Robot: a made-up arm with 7 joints. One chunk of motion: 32 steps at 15 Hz.
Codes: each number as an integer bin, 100 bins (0 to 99) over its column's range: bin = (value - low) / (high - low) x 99, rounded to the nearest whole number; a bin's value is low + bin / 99 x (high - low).
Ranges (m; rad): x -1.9..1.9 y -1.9..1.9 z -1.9..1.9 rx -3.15..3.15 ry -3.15..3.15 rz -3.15..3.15
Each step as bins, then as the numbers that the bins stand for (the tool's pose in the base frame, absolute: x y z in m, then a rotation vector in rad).
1 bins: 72 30 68 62 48 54
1 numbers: 0.8636 -0.7485 0.7101 0.7955 -0.0955 0.2864
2 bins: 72 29 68 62 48 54
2 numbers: 0.8636 -0.7869 0.7101 0.7955 -0.0955 0.2864
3 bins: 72 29 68 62 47 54
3 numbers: 0.8636 -0.7869 0.7101 0.7955 -0.1591 0.2864
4 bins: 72 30 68 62 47 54
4 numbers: 0.8636 -0.7485 0.7101 0.7955 -0.1591 0.2864
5 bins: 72 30 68 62 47 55
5 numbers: 0.8636 -0.7485 0.7101 0.7955 -0.1591 0.3500
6 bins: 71 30 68 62 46 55
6 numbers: 0.8253 -0.7485 0.7101 0.7955 -0.2227 0.3500
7 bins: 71 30 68 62 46 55
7 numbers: 0.8253 -0.7485 0.7101 0.7955 -0.2227 0.3500
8 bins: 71 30 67 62 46 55
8 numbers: 0.8253 -0.7485 0.6717 0.7955 -0.2227 0.3500
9 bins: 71 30 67 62 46 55
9 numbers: 0.8253 -0.7485 0.6717 0.7955 -0.2227 0.3500
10 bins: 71 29 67 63 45 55
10 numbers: 0.8253 -0.7869 0.6717 0.8591 -0.2864 0.3500
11 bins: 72 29 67 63 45 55
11 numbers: 0.8636 -0.7869 0.6717 0.8591 -0.2864 0.3500
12 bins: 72 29 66 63 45 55
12 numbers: 0.8636 -0.7869 0.6333 0.8591 -0.2864 0.3500
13 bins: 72 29 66 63 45 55
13 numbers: 0.8636 -0.7869 0.6333 0.8591 -0.2864 0.3500
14 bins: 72 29 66 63 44 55
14 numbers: 0.8636 -0.7869 0.6333 0.8591 -0.3500 0.3500
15 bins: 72 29 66 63 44 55
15 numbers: 0.8636 -0.7869 0.6333 0.8591 -0.3500 0.3500
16 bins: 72 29 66 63 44 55
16 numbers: 0.8636 -0.7869 0.6333 0.8591 -0.3500 0.3500
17 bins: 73 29 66 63 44 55
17 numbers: 0.9020 -0.7869 0.6333 0.8591 -0.3500 0.3500
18 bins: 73 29 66 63 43 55
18 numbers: 0.9020 -0.7869 0.6333 0.8591 -0.4136 0.3500
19 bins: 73 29 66 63 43 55
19 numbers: 0.9020 -0.7869 0.6333 0.8591 -0.4136 0.3500
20 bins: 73 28 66 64 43 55
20 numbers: 0.9020 -0.8253 0.6333 0.9227 -0.4136 0.3500
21 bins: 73 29 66 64 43 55
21 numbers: 0.9020 -0.7869 0.6333 0.9227 -0.4136 0.3500
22 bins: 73 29 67 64 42 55
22 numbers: 0.9020 -0.7869 0.6717 0.9227 -0.4773 0.3500
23 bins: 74 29 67 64 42 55
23 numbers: 0.9404 -0.7869 0.6717 0.9227 -0.4773 0.3500
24 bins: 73 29 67 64 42 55
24 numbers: 0.9020 -0.7869 0.6717 0.9227 -0.4773 0.3500
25 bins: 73 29 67 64 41 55
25 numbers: 0.9020 -0.7869 0.6717 0.9227 -0.5409 0.3500
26 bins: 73 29 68 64 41 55
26 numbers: 0.9020 -0.7869 0.7101 0.9227 -0.5409 0.3500
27 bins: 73 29 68 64 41 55
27 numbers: 0.9020 -0.7869 0.7101 0.9227 -0.5409 0.3500
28 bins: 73 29 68 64 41 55
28 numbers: 0.9020 -0.7869 0.7101 0.9227 -0.5409 0.3500
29 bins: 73 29 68 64 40 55
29 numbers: 0.9020 -0.7869 0.7101 0.9227 -0.6045 0.3500
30 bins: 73 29 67 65 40 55
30 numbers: 0.9020 -0.7869 0.6717 0.9864 -0.6045 0.3500
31 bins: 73 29 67 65 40 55
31 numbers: 0.9020 -0.7869 0.6717 0.9864 -0.6045 0.3500
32 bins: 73 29 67 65 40 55
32 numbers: 0.9020 -0.7869 0.6717 0.9864 -0.6045 0.3500
